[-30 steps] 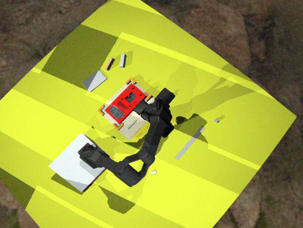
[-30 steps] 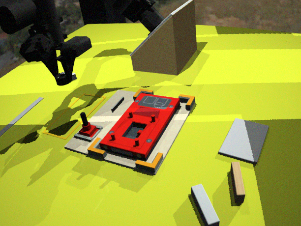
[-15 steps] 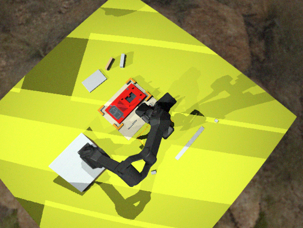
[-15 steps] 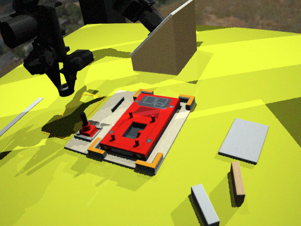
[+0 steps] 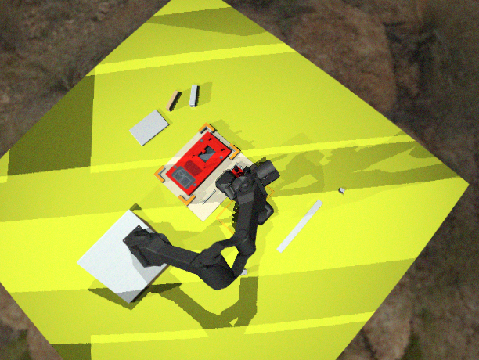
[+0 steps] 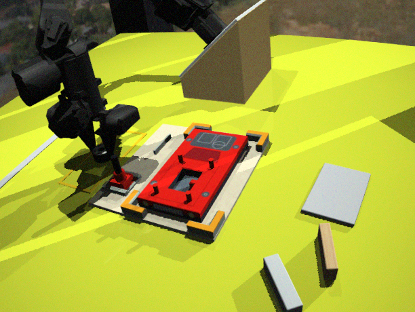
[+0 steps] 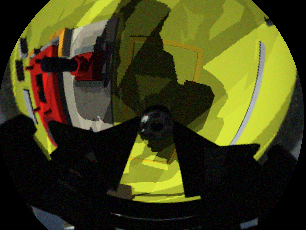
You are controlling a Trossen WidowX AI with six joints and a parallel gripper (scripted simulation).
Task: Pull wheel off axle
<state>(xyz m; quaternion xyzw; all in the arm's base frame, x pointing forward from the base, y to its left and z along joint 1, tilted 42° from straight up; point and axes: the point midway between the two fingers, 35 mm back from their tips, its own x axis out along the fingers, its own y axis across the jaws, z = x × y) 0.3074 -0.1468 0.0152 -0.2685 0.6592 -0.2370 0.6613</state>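
The wheel lies right at my gripper tip. The rest, counted from my gripper tip: grey bar: 150 mm ahead, 400 mm to the left; then grey plate: 40 mm behind, 430 mm to the left, 10 mm below; then long grey strip: 70 mm ahead, 170 mm to the right, 10 mm below.
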